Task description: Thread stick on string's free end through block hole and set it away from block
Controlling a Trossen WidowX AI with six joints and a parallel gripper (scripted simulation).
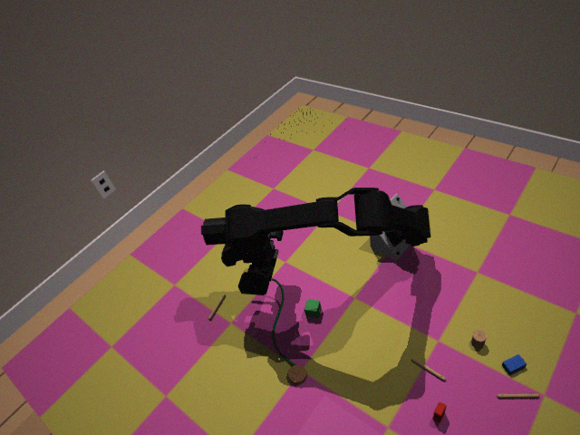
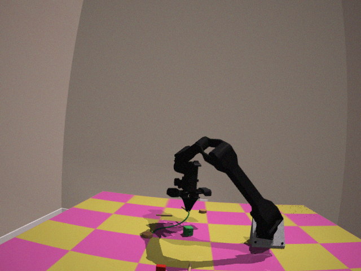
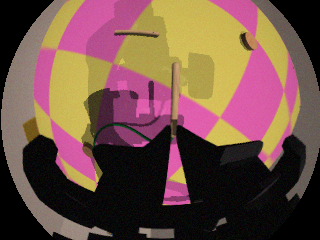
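Now: gripper tip 1 cm to the left of the thin wooden stick and 1 cm short of it. The rest, counted from my gripper tip: round wooden button (20 cm to the left, 11 cm ahead, 5 cm below); then red block (47 cm to the left, 4 cm below, 2 cm behind); then green block (12 cm to the left, 4 cm below, 3 cm behind).
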